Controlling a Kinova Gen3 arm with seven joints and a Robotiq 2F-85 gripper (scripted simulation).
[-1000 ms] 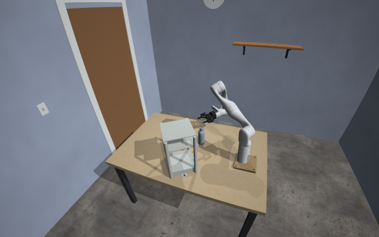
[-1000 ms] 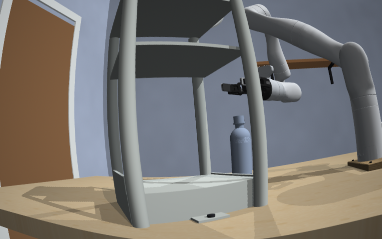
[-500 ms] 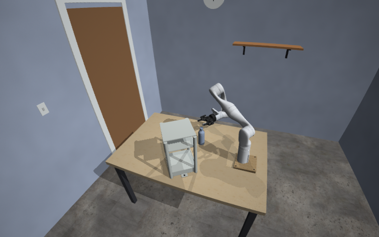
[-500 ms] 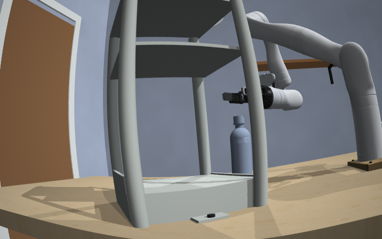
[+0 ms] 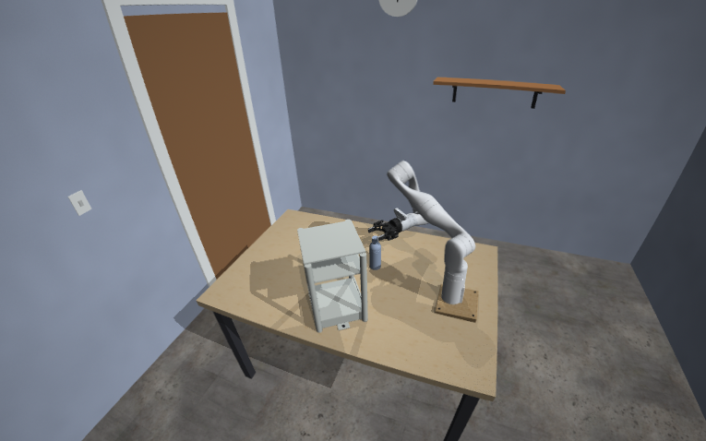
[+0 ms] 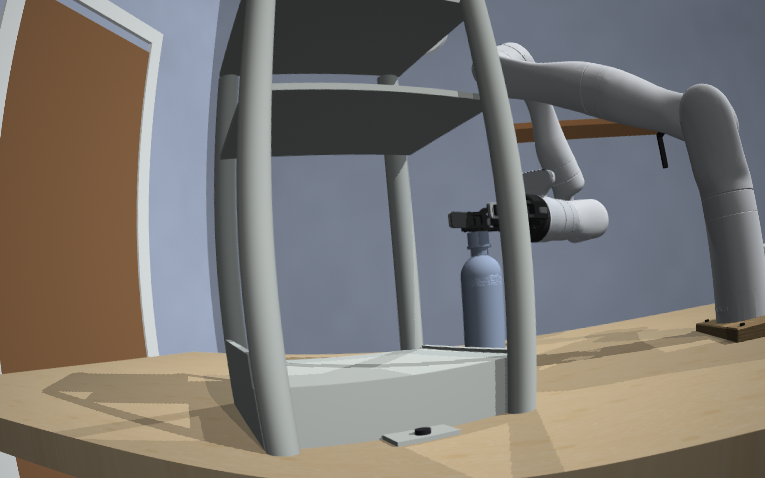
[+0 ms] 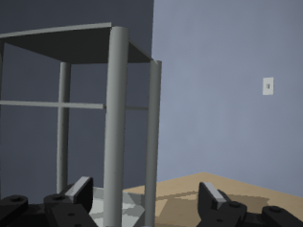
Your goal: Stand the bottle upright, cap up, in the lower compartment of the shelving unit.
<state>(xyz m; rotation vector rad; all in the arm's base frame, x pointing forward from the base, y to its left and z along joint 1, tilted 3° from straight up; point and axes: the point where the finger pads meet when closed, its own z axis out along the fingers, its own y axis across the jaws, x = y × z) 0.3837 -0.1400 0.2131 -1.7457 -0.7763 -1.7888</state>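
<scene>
Now: hand 9 cm above the blue-grey bottle. From my hand the other things lie so: grey shelving unit: 29 cm to the left, 11 cm ahead, 2 cm below.
</scene>
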